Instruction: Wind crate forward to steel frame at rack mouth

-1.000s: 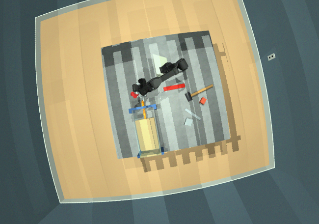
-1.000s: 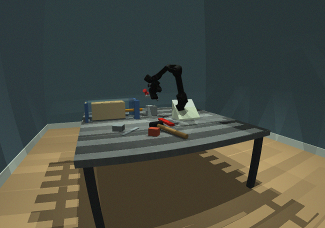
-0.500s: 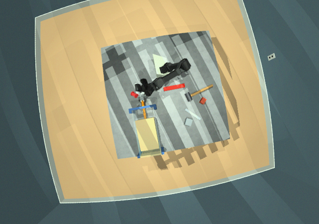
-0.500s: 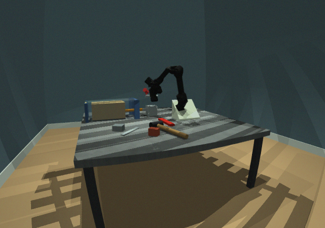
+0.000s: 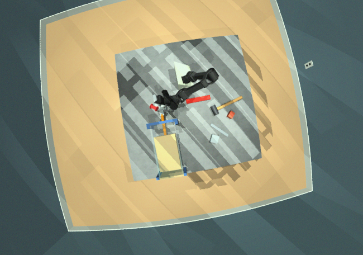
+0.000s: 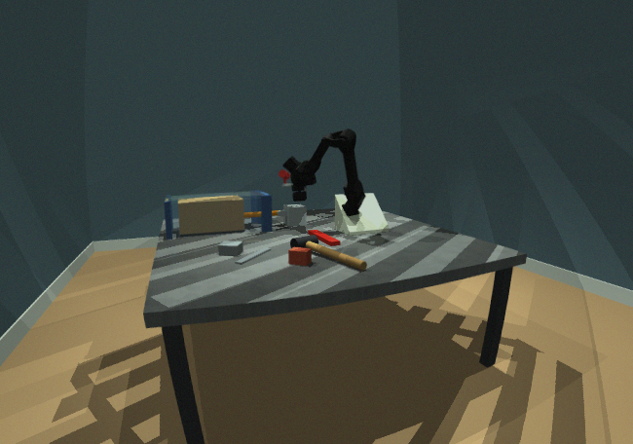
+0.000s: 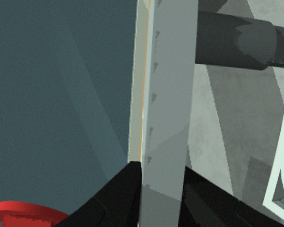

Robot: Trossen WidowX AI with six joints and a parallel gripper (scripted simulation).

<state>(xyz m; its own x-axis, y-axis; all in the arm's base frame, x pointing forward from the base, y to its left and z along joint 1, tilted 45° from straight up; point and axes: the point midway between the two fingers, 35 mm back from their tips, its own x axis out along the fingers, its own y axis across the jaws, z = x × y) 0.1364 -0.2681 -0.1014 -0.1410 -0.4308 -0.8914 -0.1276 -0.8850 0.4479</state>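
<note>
The red spool-shaped handle grip is 50 mm ahead of my gripper tip and 40 mm above it. From my gripper tip the other things lie so: clear-panelled cubby (410 mm ahead, 70 mm below, 20 mm to the right); then winch handle (10 mm to the left, 10 mm ahead, 10 mm above); then grey winch (160 mm below, 20 mm to the left, 10 mm behind).
</note>
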